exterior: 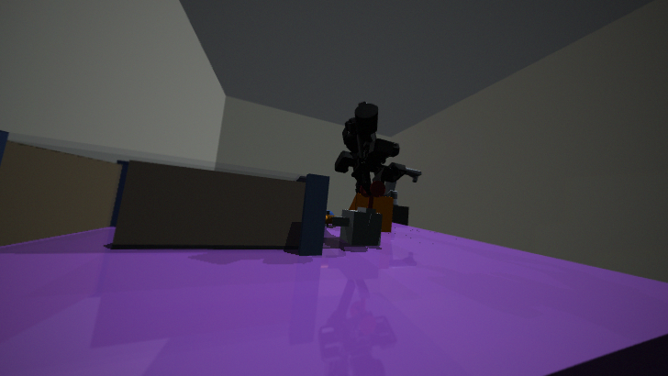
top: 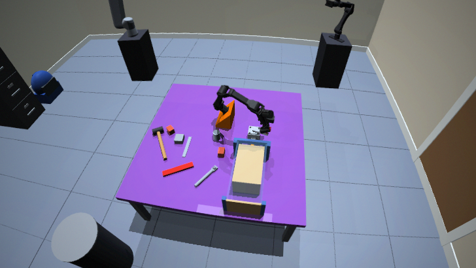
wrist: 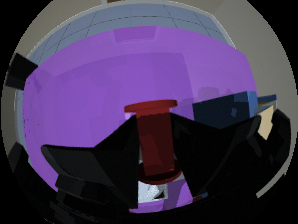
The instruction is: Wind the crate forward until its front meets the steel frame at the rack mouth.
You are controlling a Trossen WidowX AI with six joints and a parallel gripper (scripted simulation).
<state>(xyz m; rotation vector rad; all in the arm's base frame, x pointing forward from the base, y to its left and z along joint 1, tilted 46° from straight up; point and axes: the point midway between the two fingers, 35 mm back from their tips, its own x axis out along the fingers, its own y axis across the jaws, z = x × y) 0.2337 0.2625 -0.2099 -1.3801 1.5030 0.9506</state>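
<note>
Now: gripper tip 20 mm to the left of the red knob. Round my gripper tip: grey bar 90 mm ahead, 630 mm to the right, 130 mm below; then grey winch 50 mm behind, 120 mm to the right, 100 mm below; then winch handle 10 mm behind, 50 mm to the right, 30 mm below.
</note>
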